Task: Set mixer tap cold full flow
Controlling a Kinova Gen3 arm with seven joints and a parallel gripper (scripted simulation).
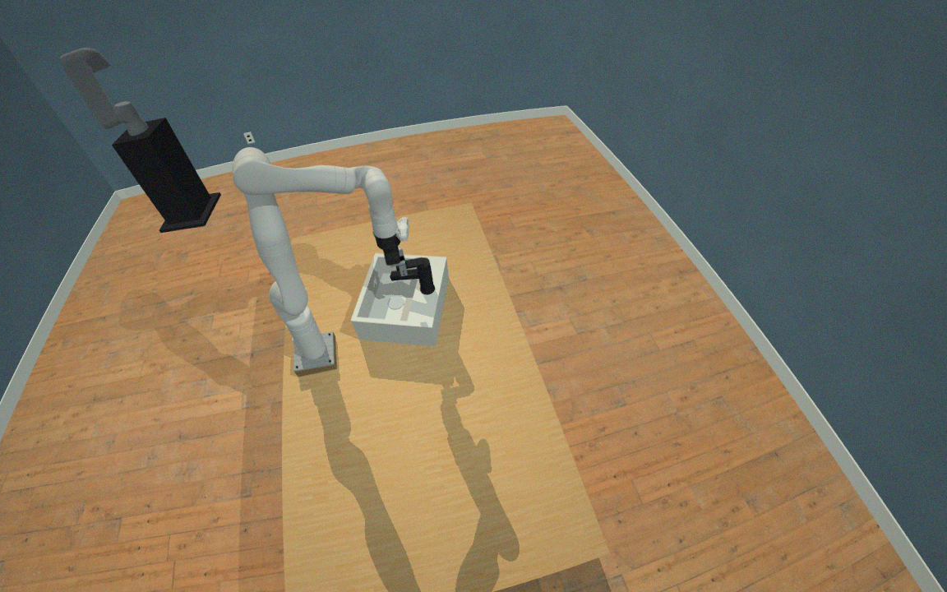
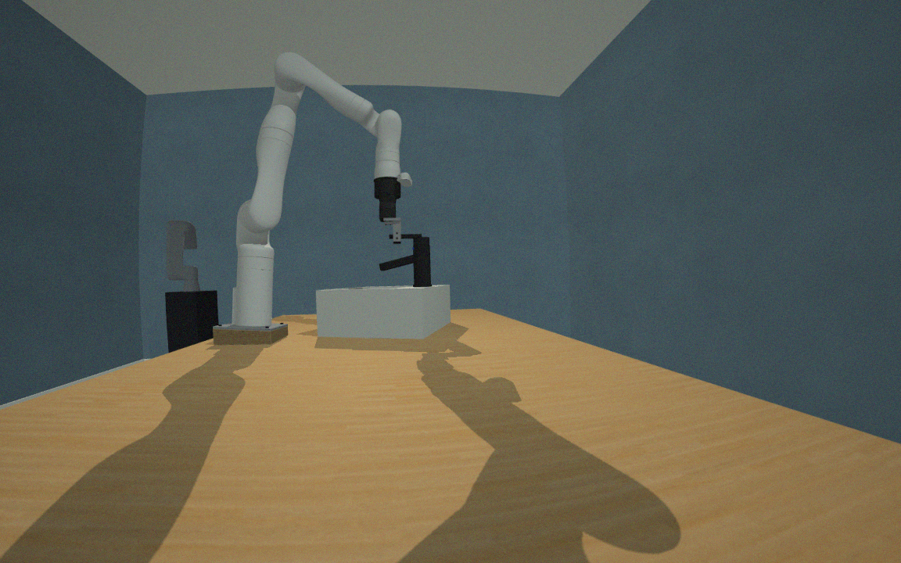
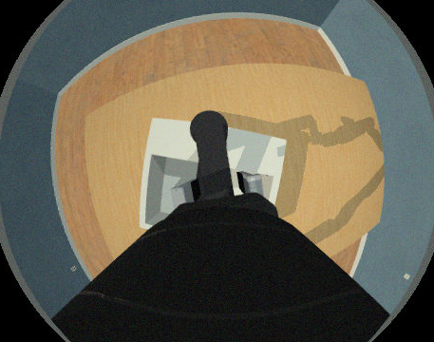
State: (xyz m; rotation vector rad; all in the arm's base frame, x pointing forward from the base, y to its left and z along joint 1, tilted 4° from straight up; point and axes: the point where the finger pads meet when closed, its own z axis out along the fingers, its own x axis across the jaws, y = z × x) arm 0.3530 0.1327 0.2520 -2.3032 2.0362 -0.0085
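Right now my hand is 20 mm short of the lever. The rest, counted from my hand: white basin 50 mm behind, 30 mm to the left, 230 mm below.
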